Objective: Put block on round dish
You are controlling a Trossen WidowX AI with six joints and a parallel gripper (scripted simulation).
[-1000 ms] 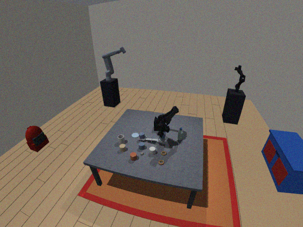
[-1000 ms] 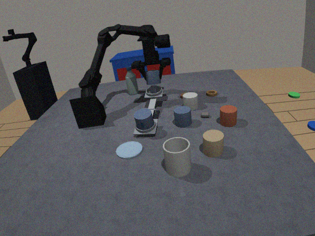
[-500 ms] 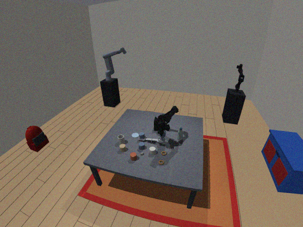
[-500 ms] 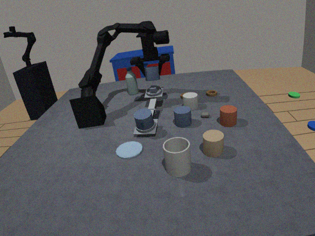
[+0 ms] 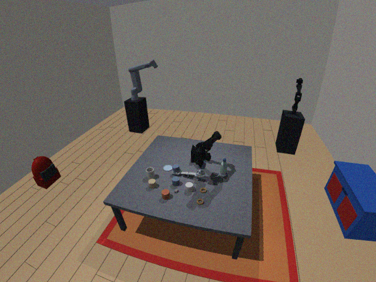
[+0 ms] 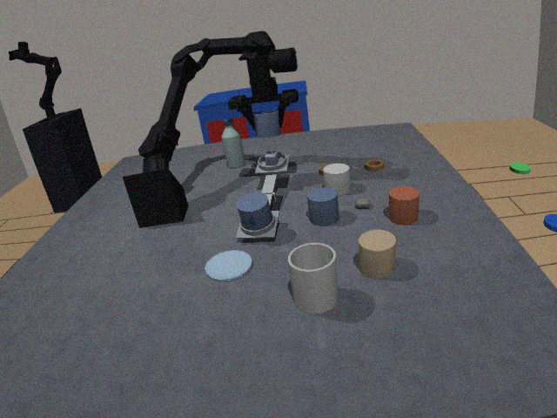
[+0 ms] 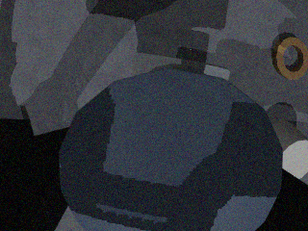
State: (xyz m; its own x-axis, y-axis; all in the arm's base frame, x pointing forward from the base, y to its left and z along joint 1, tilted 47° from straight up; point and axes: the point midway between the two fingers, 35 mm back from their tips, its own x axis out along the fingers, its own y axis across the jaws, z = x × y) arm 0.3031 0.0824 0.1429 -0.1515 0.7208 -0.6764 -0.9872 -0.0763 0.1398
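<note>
Now: gripper tip 90 mm above the grey block and 10 mm to the left of it. The rest, counted from my gripper tip: pale bottle 190 mm to the left, 160 mm behind, 60 mm below; white cylinder 190 mm ahead, 140 mm below, 90 mm to the right; small balance 150 mm below, 140 mm to the right.
</note>
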